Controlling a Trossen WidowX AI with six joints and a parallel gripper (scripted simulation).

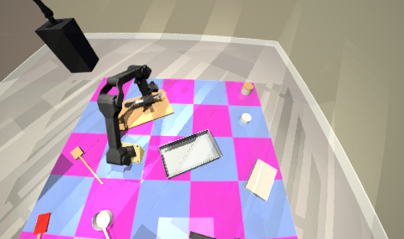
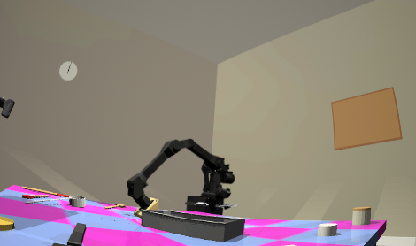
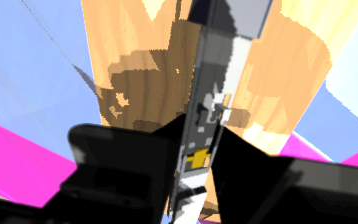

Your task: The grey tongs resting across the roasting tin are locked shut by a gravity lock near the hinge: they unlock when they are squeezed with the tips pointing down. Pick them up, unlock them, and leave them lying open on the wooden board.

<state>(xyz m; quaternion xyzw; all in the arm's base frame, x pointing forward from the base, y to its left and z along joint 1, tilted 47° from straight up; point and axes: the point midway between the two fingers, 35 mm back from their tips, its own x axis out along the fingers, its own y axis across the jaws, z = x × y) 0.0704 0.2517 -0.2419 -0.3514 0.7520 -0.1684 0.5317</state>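
Now: gripper tip 4 cm below the yellow lock piece and 1 cm past it. Also, from my gripper tip: wooden board (5 cm behind, 4 cm below, 2 cm to the right); then roasting tin (37 cm to the right, 26 cm ahead, 2 cm below); then cream block (64 cm ahead, 54 cm to the right, 4 cm below).
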